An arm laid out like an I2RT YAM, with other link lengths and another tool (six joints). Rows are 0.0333 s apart.
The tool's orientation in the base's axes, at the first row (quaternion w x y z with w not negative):
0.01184, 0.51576, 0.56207, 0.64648
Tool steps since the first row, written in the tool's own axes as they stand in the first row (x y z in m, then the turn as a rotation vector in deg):
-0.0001, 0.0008, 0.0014, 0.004, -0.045, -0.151
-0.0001, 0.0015, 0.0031, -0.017, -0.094, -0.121
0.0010, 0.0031, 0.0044, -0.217, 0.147, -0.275
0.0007, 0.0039, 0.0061, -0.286, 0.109, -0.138
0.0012, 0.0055, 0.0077, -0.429, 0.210, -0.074
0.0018, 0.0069, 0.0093, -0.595, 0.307, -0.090
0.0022, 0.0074, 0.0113, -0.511, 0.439, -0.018
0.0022, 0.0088, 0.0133, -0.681, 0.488, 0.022
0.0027, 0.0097, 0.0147, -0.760, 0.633, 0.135
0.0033, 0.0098, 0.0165, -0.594, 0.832, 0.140
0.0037, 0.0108, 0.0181, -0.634, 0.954, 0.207
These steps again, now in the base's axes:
0.0015, 0.0006, 0.0003, -0.130, -0.089, -0.006
0.0030, 0.0016, 0.0005, -0.127, -0.062, -0.061
0.0043, 0.0026, 0.0022, -0.003, -0.380, 0.012
0.0060, 0.0033, 0.0023, 0.101, -0.309, -0.084
0.0078, 0.0042, 0.0036, 0.269, -0.385, -0.113
0.0094, 0.0052, 0.0048, 0.390, -0.531, -0.147
0.0108, 0.0067, 0.0051, 0.475, -0.478, -0.007
0.0130, 0.0076, 0.0058, 0.609, -0.569, -0.088
0.0142, 0.0085, 0.0065, 0.805, -0.589, -0.051
0.0152, 0.0101, 0.0067, 0.843, -0.560, 0.204
0.0167, 0.0112, 0.0074, 0.976, -0.580, 0.257

